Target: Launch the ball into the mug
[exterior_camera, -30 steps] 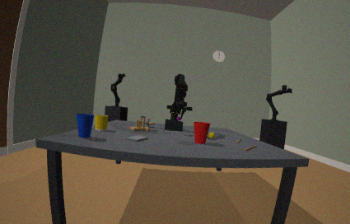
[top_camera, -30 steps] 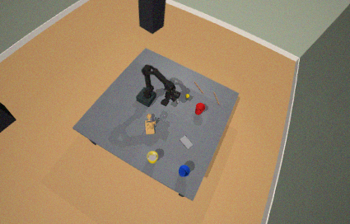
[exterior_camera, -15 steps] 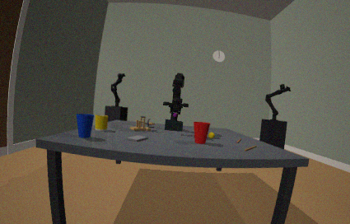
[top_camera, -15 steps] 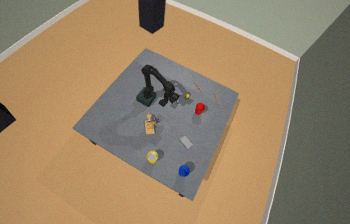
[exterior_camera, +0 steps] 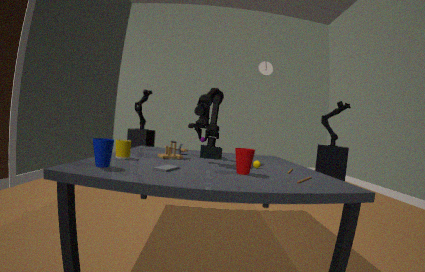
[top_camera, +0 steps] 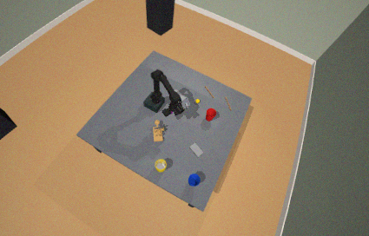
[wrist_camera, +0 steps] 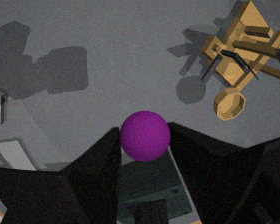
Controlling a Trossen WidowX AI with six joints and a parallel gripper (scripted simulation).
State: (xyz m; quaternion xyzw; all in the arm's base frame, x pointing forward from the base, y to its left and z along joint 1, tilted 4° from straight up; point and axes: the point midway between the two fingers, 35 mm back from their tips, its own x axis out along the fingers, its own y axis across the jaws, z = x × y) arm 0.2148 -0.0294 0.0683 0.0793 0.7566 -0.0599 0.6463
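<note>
My gripper tip is 160 mm to the left of the catapult and 70 mm above it. Also, from my gripper tip: yellow ball 90 mm ahead, 340 mm to the left, 100 mm below; red cup 290 mm ahead, 260 mm to the left, 100 mm below; purple ball 10 mm above.
</note>
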